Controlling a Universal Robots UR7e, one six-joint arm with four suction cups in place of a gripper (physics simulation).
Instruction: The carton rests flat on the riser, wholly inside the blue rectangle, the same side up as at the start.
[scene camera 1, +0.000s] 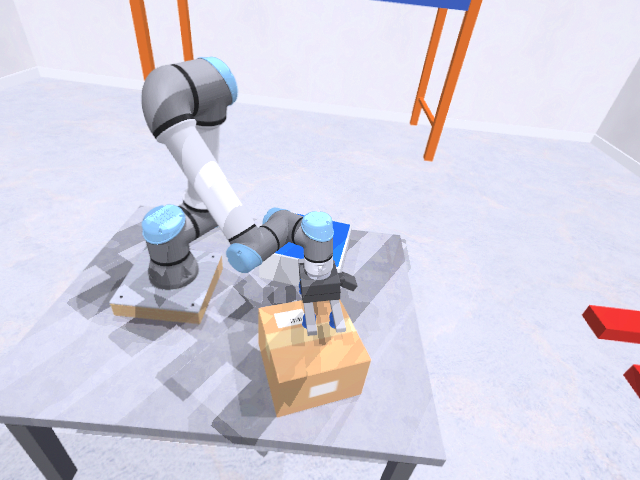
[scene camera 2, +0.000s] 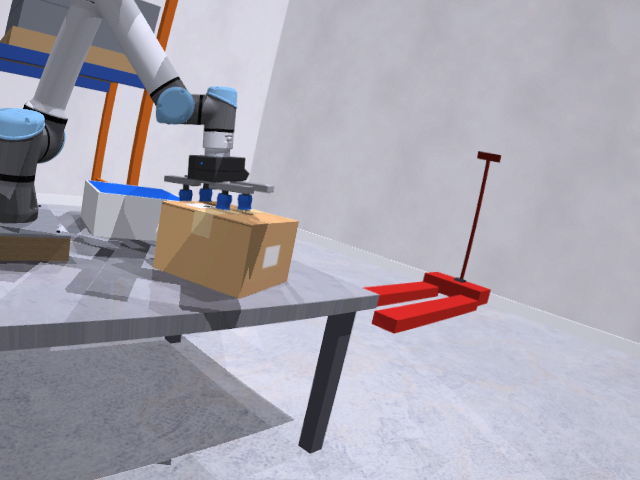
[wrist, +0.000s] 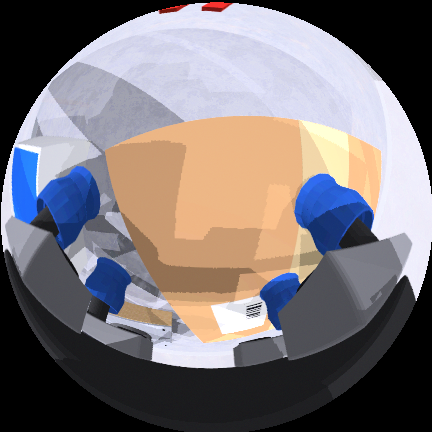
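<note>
The brown carton (scene camera 1: 318, 362) (scene camera 2: 218, 248) (wrist: 225, 193) stands on the grey table (scene camera 1: 390, 381) (scene camera 2: 309, 290), label side up, near the front right. My suction gripper (scene camera 1: 324, 324) (scene camera 2: 214, 199) (wrist: 201, 241) sits on the far part of its top. In the wrist view two blue cups are on the carton and two hang past its left edge. The white riser (scene camera 1: 280, 271) (scene camera 2: 113, 214) (wrist: 60, 157) with the blue rectangle (scene camera 1: 339, 238) (scene camera 2: 128, 190) stands just behind the carton, partly hidden by my arm.
The arm's base (scene camera 1: 166, 257) stands on a wooden-edged plate at the table's left. Orange rack legs (scene camera 1: 442, 95) (scene camera 2: 104, 129) stand behind the table. A red pallet jack (scene camera 2: 432, 300) is on the floor to the right.
</note>
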